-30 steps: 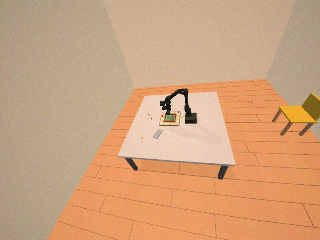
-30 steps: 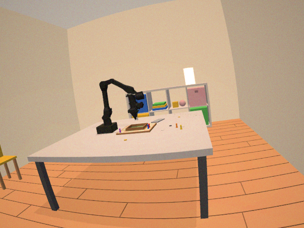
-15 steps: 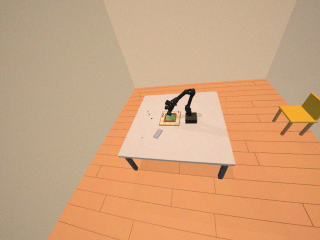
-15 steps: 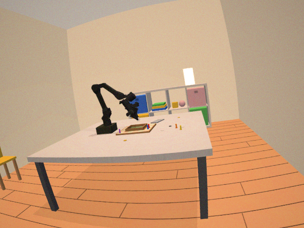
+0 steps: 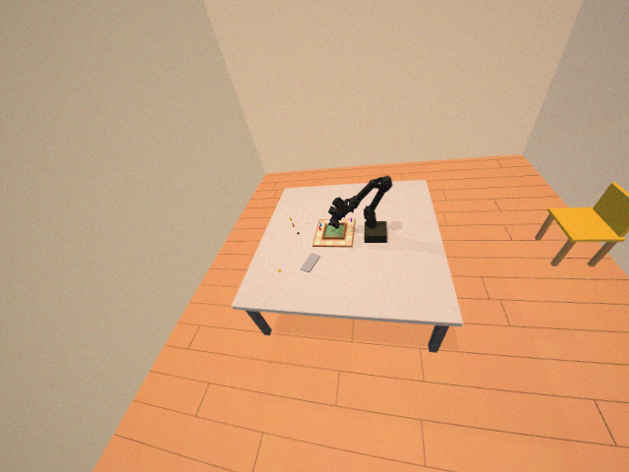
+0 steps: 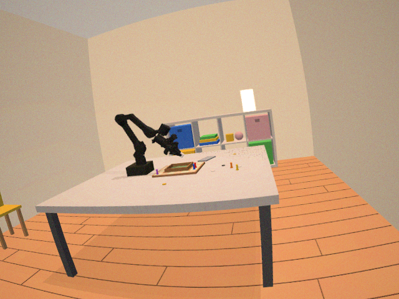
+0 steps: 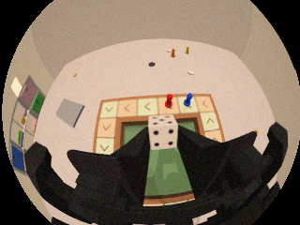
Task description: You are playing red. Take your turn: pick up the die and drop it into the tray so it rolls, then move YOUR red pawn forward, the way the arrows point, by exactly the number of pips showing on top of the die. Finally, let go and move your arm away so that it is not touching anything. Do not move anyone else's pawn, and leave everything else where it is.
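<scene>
Now: gripper tip right at the white die. Also, from my gripper tip: green tray (90 mm below, 30 mm behind); then blue pawn (90 mm ahead, 70 mm to the right, 70 mm below); then red pawn (80 mm ahead, 70 mm below, 20 mm to the right).
</scene>
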